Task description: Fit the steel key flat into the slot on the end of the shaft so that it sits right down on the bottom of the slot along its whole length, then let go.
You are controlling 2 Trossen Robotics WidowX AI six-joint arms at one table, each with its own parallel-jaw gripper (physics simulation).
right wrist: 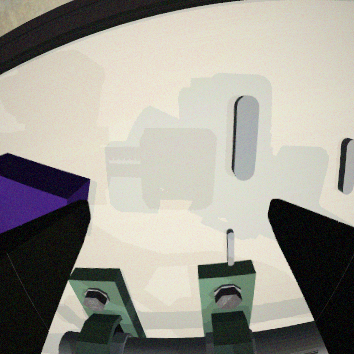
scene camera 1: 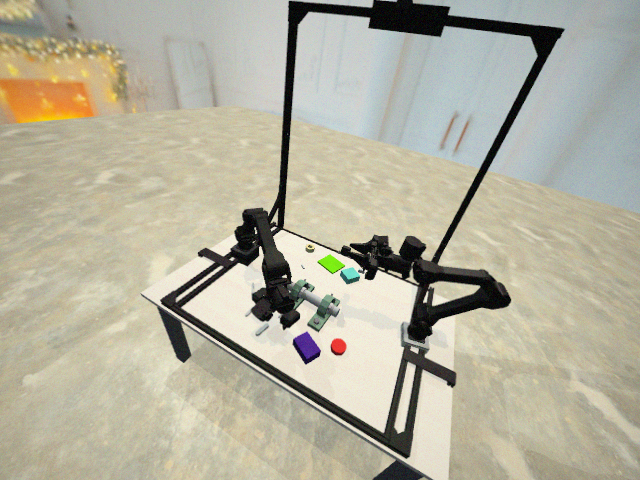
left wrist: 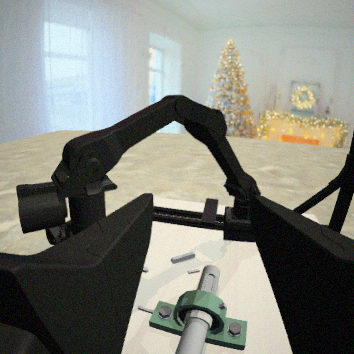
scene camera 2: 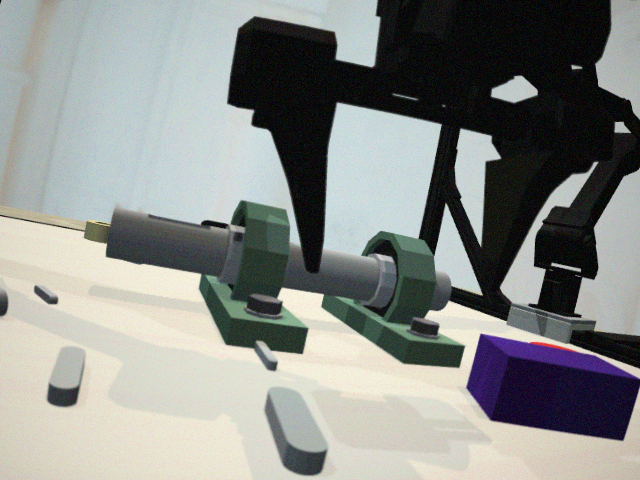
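A grey shaft, visible. My left gripper, visible, left wrist view included. My right gripper: open, holding nothing, visible in the right wrist view and scene camera 1.
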